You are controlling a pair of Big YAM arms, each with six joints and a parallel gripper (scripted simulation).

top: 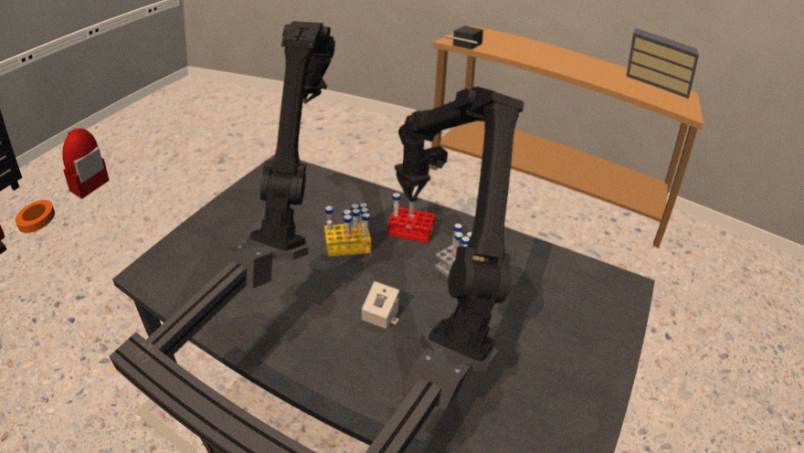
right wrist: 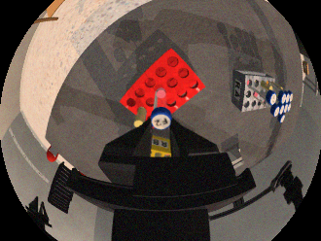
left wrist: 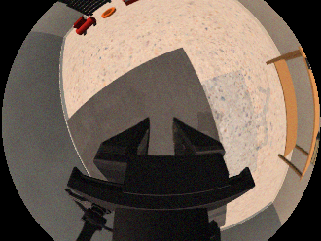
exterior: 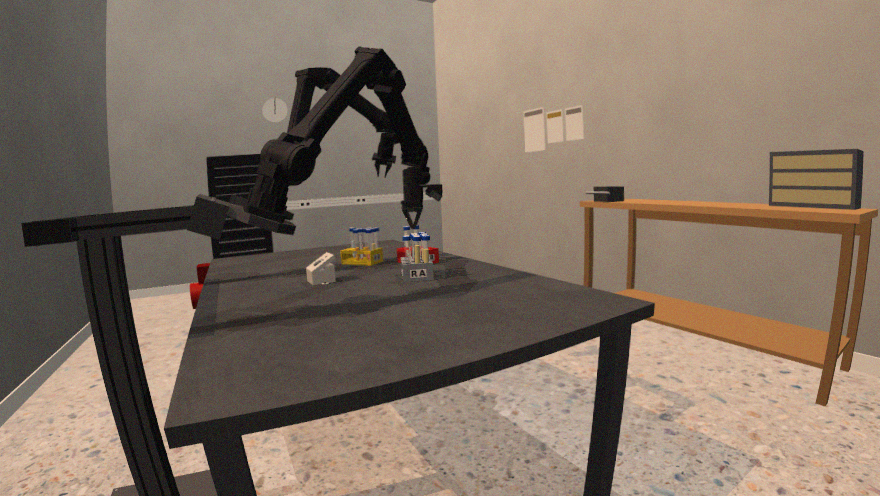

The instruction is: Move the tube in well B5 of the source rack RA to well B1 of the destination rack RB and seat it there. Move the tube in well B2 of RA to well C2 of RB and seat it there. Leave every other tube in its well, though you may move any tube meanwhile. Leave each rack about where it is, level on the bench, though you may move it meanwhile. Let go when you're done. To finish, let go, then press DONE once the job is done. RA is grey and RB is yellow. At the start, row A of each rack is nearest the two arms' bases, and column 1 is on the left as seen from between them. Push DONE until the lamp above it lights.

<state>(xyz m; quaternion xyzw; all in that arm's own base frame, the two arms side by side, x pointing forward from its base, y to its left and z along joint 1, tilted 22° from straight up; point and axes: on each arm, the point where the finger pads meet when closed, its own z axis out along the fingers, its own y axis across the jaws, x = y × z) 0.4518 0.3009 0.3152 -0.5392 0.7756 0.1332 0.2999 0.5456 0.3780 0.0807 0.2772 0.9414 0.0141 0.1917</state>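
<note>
Now: the red rack 10 mm ahead of my right hand and 100 mm below it.
</note>
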